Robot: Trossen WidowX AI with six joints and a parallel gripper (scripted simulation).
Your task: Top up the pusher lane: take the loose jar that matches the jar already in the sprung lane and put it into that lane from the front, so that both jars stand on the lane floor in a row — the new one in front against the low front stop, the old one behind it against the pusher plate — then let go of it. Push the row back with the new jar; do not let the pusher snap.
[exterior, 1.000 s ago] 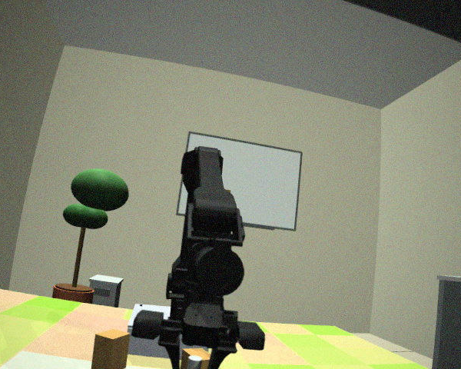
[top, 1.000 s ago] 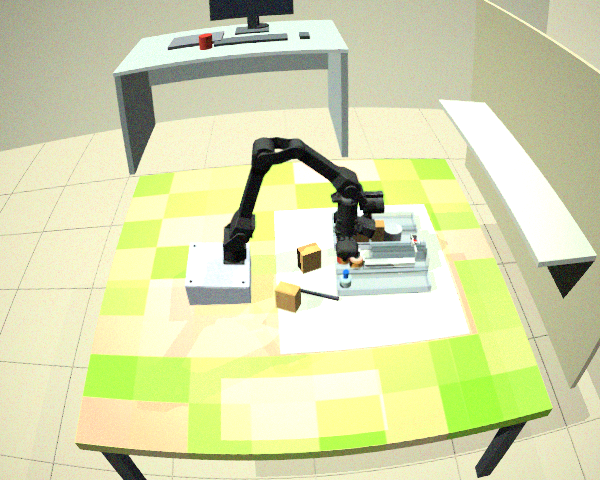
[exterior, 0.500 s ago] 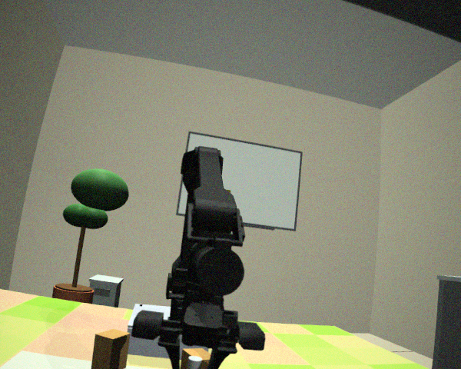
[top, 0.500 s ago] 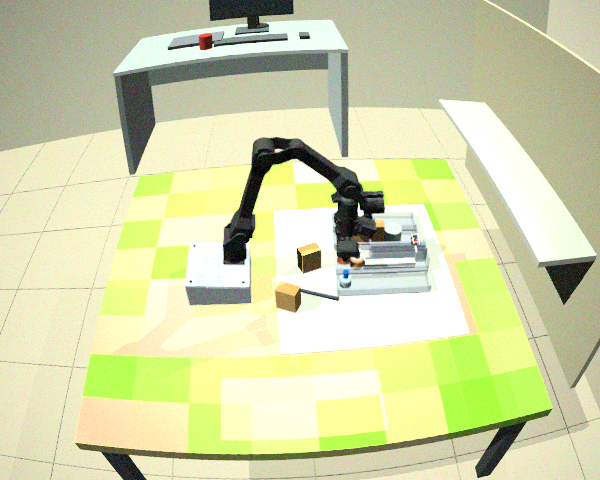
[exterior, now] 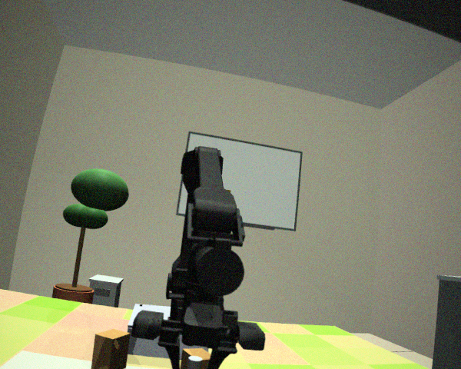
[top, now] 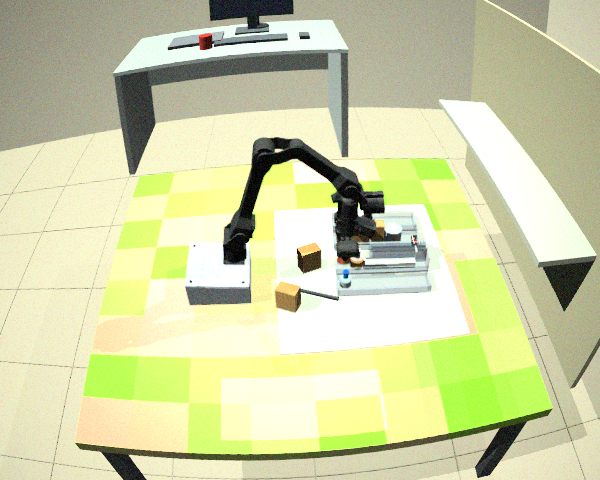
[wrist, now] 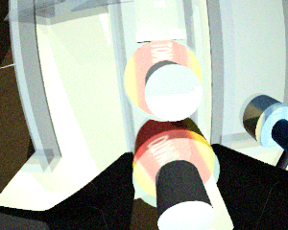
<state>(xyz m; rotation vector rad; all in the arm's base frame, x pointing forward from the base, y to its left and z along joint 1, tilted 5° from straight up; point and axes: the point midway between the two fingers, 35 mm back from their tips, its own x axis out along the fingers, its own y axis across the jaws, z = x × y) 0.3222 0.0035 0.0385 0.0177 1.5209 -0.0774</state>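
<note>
My gripper tip is now 10 cm to the left of the thin dark rod, 10 cm past it and 5 cm above it. Also, from my gripper tip: grey lane fixture: 15 cm ahead, 3 cm below, 2 cm to the left.
</note>
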